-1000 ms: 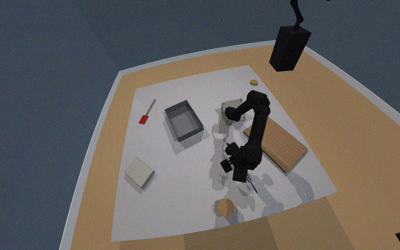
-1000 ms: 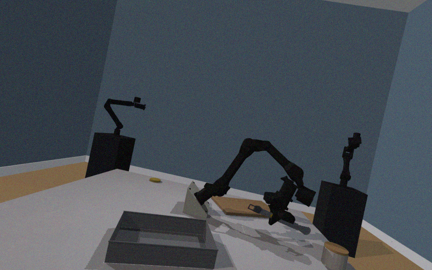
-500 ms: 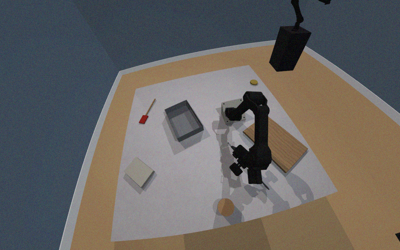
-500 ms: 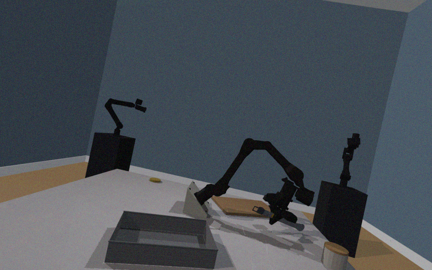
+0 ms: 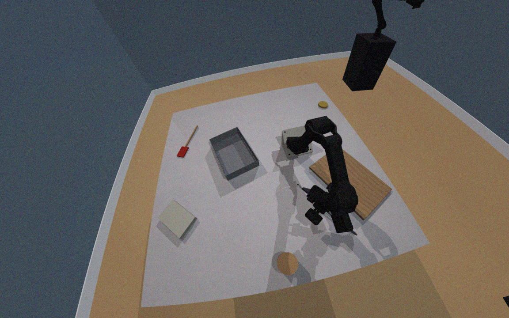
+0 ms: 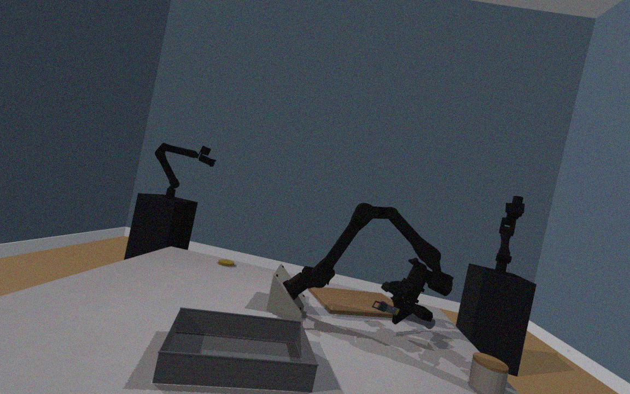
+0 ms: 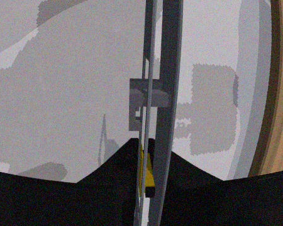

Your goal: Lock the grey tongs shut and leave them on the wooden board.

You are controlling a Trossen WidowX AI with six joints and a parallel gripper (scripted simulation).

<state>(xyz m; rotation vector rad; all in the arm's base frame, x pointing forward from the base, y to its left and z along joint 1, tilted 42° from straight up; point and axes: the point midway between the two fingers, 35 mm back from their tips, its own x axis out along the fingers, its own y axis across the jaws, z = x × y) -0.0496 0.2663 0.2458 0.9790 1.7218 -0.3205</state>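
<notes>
Right now my gripper tip is 210 mm past the wooden board, 120 mm to the left of it and 20 mm above it. Round my gripper tip: cork-lidded jar (220 mm to the left, 180 mm ahead); roasting tin (400 mm ahead, 370 mm to the right); yellow tab (40 mm above, 10 mm ahead).
</notes>
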